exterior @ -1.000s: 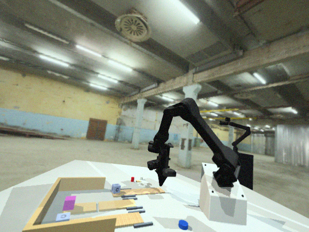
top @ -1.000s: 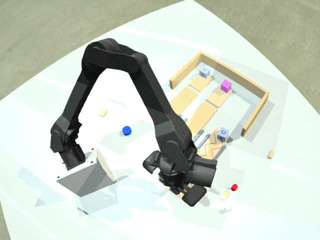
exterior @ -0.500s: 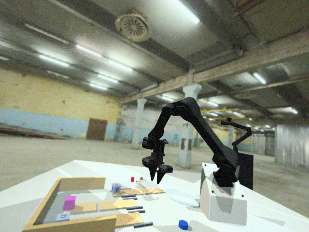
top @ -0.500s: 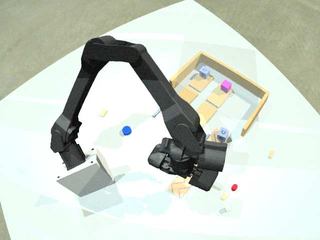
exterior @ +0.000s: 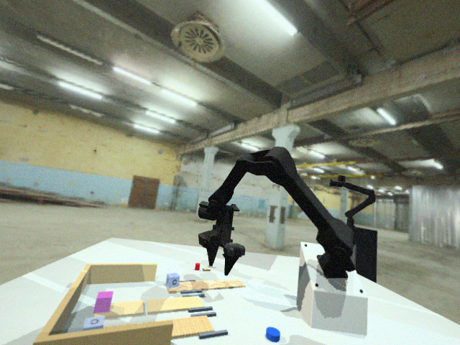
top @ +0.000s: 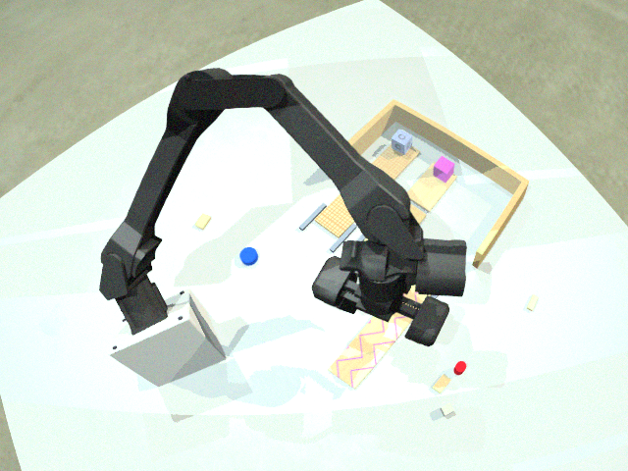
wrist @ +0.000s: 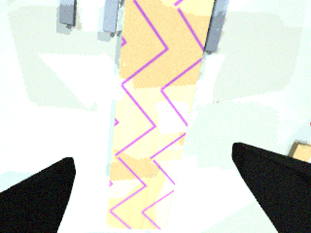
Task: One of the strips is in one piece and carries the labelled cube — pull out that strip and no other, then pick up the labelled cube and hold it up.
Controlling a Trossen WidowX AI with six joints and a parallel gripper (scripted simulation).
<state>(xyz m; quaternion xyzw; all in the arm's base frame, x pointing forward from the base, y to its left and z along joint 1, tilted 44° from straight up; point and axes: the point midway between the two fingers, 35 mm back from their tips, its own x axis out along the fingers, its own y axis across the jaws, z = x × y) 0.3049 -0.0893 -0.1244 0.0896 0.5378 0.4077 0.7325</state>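
Now: the zigzag strip 30 mm ahead of my gripper tip, 10 mm to the left of it and 40 mm below it. From my gripper tip the other things lie so: red disc (70 mm ahead, 130 mm to the right, 40 mm below); grid-patterned strip (90 mm ahead, 230 mm to the left, 40 mm below); blue disc (110 mm behind, 240 mm to the left, 40 mm below).
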